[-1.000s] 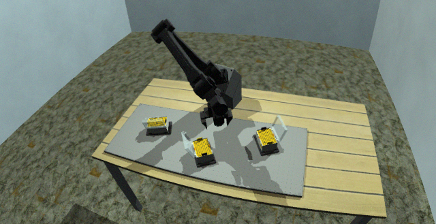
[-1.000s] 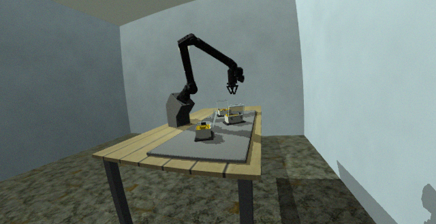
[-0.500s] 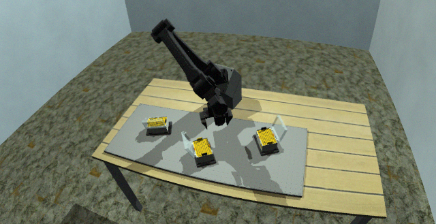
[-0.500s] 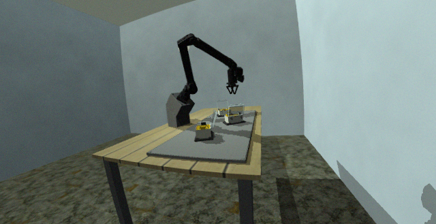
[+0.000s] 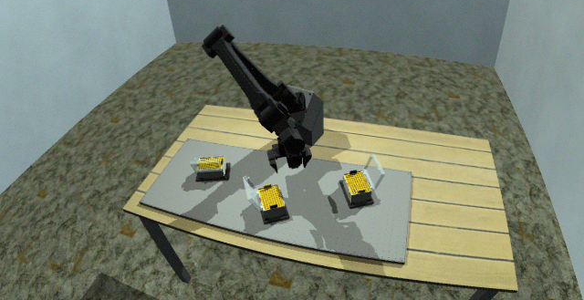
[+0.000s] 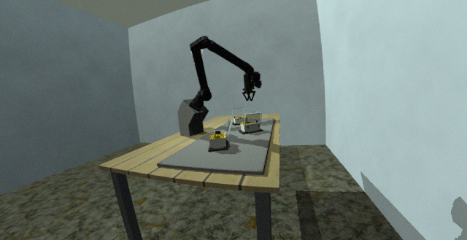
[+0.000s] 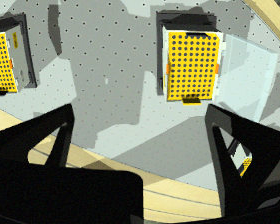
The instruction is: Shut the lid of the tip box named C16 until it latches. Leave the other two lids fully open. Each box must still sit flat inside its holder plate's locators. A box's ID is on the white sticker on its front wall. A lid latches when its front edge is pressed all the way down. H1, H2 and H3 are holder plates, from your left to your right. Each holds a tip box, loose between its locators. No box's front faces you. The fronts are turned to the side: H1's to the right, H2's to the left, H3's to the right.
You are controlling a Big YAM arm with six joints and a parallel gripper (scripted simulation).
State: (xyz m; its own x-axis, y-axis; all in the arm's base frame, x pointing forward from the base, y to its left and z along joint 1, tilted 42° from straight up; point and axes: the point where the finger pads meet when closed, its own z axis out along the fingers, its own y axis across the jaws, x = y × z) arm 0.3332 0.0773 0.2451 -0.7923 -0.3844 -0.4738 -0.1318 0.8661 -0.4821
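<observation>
Now: the tip box lid 10 mm behind my hand, 150 mm to the right of it and 120 mm below it.
</observation>
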